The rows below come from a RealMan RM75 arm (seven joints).
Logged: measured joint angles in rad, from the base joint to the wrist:
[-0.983, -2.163, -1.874, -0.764, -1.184, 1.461, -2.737]
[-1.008, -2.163, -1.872, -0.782, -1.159, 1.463, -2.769]
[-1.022, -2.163, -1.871, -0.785, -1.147, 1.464, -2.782]
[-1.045, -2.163, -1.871, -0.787, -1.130, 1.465, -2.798]
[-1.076, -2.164, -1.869, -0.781, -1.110, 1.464, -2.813]
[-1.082, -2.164, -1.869, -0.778, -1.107, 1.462, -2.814]
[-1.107, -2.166, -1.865, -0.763, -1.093, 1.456, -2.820]
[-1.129, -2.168, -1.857, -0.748, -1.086, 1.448, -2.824]
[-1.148, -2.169, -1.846, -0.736, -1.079, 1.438, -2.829]
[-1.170, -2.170, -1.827, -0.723, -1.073, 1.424, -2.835]
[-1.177, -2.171, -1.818, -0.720, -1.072, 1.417, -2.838]
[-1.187, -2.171, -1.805, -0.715, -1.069, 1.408, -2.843]
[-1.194, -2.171, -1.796, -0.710, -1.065, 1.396, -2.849]
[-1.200, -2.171, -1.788, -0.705, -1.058, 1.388, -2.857]
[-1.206, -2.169, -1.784, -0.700, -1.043, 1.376, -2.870]
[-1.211, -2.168, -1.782, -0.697, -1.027, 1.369, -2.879]
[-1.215, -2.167, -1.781, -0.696, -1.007, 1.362, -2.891]
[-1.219, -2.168, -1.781, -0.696, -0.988, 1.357, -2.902]
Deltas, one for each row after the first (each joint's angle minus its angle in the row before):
[-0.025, 0.000, 0.002, -0.018, 0.025, 0.002, -0.032]
[-0.014, 0.000, 0.001, -0.003, 0.012, 0.001, -0.013]
[-0.023, 0.000, 0.000, -0.002, 0.017, 0.001, -0.016]
[-0.031, -0.001, 0.002, 0.006, 0.020, -0.001, -0.015]
[-0.006, 0.000, 0.000, 0.003, 0.003, -0.002, -0.001]
[-0.025, -0.002, 0.004, 0.015, 0.014, -0.006, -0.006]
[-0.022, -0.002, 0.008, 0.015, 0.007, -0.008, -0.004]
[-0.019, -0.001, 0.011, 0.012, 0.007, -0.010, -0.005]
[-0.022, -0.001, 0.019, 0.013, 0.006, -0.014, -0.006]
[-0.007, -0.001, 0.009, 0.003, 0.001, -0.007, -0.003]
[-0.010, 0.000, 0.013, 0.005, 0.003, -0.009, -0.005]
[-0.007, 0.000, 0.009, 0.005, 0.004, -0.012, -0.006]
[-0.006, 0.000, 0.008, 0.005, 0.007, -0.008, -0.008]
[-0.006, 0.002, 0.004, 0.005, 0.015, -0.012, -0.013]
[-0.005, 0.001, 0.002, 0.003, 0.016, -0.007, -0.009]
[-0.004, 0.001, 0.001, 0.001, 0.020, -0.007, -0.012]
[-0.004, -0.001, 0.000, 0.000, 0.019, -0.005, -0.011]

